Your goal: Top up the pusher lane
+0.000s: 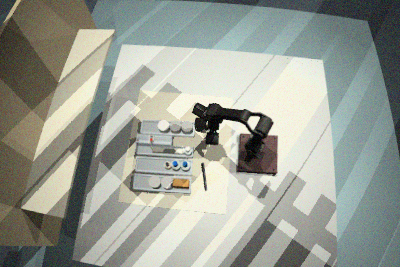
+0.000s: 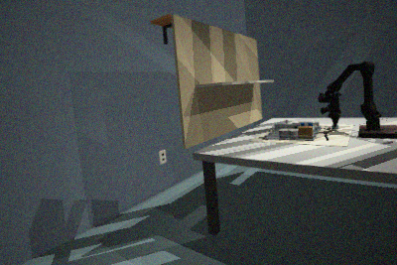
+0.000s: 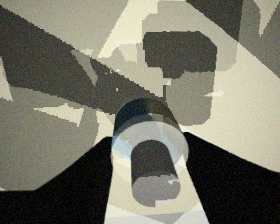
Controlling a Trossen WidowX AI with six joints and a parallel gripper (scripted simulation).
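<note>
The black pen is 50 mm ahead of my gripper tip, 230 mm to the left of it and 20 mm below it. Also, from my gripper tip: red mark 310 mm ahead, 50 mm to the left, 40 mm above; sprung lane 280 mm ahead, 60 mm to the left, 10 mm below.
</note>
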